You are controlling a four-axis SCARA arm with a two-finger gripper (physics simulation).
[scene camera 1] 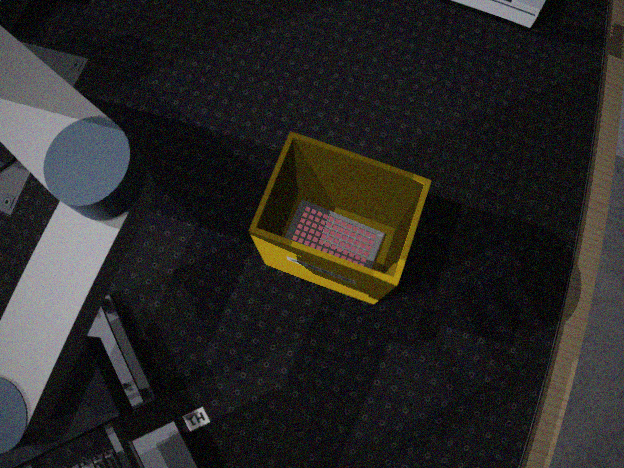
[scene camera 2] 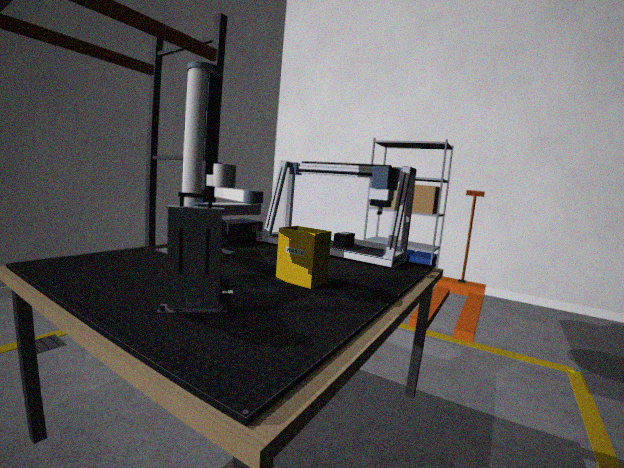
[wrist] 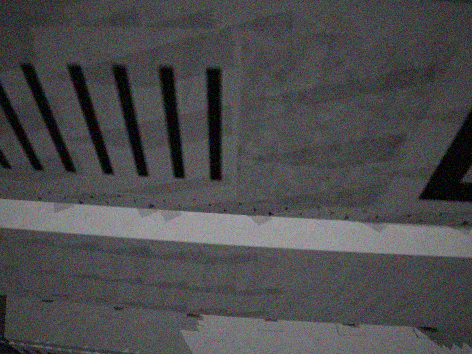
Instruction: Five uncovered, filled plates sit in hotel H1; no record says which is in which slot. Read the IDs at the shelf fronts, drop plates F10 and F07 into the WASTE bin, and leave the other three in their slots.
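Frame: origin at the arm's base, x ahead, y up, z right, level; centimetres.
Where they show: gripper, fingertip midpoint: (wrist: 244, 150).
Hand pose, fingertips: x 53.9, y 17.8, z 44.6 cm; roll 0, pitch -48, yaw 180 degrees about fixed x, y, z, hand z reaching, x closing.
Each offset is from my fingertips to the top centre of the thing. "spot": to the spot under its first point.
The hotel H1 (scene camera 2: 194, 251) is a tall dark column near the front of the table in scene camera 2. In the wrist view a plate front (wrist: 320, 115) fills the upper part very close up, with black bars at left and part of a character at right; its ID is not readable. My gripper is shut on a plate at the hotel; its fingertips and the held plate's ID are hidden. One finger (scene camera 1: 123, 352) shows beside the arm in scene camera 1. The yellow WASTE bin {dx +10.8, dy +3.5, dz -42.0 cm} (scene camera 1: 327, 274) (scene camera 2: 294, 264) holds a plate with red wells {dx +10.4, dy -14.5, dz -41.9 cm} (scene camera 1: 337, 234).
The white arm link (scene camera 1: 65, 272) reaches over the left side toward the hotel. The H1 label {spot: dx +0.8, dy -16.5, dz -12.9 cm} (scene camera 1: 196, 418) lies by the hotel base {spot: dx -2.0, dy -15.7, dz -7.4 cm} (scene camera 1: 163, 448). A white gantry machine (scene camera 2: 335, 169) stands behind the bin. The wooden table edge (scene camera 1: 589, 251) (scene camera 2: 126, 372) runs along the outside.
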